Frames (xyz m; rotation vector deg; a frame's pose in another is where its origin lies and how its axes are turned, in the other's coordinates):
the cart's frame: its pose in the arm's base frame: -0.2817 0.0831 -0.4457 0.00 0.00 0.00
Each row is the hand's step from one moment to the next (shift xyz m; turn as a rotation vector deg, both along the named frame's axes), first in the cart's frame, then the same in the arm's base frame.
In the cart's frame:
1: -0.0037 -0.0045 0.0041 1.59 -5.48 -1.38
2: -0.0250 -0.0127 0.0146 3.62 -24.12 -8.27
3: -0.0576 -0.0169 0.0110 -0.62 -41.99 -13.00
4: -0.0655 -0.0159 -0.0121 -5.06 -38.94 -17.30
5: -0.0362 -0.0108 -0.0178 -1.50 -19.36 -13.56
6: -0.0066 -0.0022 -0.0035 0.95 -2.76 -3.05
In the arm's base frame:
1: -0.0037 -0.0045 0.0041 1.59 -5.48 -1.38
2: -0.0250 -0.0127 0.0146 3.62 -24.12 -8.27
3: -0.0576 -0.0169 0.0110 -0.62 -41.99 -13.00
4: -0.0655 -0.0159 -0.0121 -5.06 -38.94 -17.30
5: -0.0362 -0.0108 -0.0178 -1.50 -19.36 -13.56
6: -0.0066 -0.0022 -0.0035 0.95 -2.76 -3.05

